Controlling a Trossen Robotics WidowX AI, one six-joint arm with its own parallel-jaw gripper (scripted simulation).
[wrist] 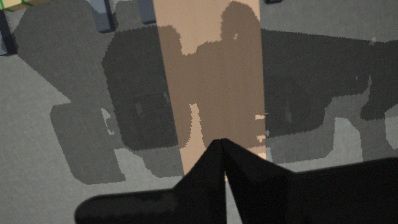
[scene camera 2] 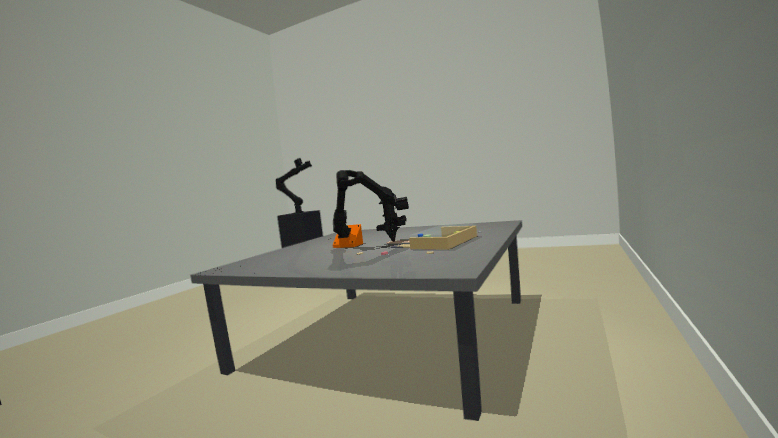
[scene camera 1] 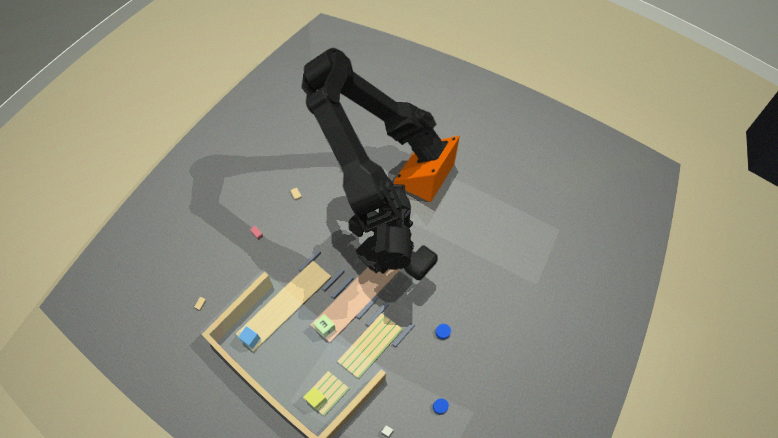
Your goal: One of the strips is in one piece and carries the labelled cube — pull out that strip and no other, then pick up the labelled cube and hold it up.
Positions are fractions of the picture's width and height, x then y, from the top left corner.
Labels:
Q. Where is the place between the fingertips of my gripper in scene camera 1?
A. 0.50, 0.60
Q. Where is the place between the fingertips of my gripper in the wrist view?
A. At 0.55, 0.65

